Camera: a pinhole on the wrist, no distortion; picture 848 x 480 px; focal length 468.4 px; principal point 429.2 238.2 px. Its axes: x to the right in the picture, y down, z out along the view. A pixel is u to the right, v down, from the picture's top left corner.
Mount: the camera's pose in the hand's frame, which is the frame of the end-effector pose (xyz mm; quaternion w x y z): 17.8 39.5 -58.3 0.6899 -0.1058 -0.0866 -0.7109
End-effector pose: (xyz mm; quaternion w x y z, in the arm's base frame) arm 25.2 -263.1 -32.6 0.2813 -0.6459 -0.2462 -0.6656
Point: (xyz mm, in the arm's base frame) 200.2 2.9 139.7
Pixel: 722 424
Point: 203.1 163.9 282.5
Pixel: outside the picture
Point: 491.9 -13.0 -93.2
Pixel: 473 146
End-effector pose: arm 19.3 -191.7 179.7 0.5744 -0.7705 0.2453 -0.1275
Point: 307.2 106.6 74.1
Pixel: 637 313
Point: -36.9 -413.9 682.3
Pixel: behind the camera
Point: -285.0 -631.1 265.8
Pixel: behind the camera
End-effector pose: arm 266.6 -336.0 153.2 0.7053 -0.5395 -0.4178 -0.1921
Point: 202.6 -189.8 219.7
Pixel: 747 291
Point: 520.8 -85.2 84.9
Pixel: 40 432
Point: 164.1 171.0 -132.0
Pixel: 372 50
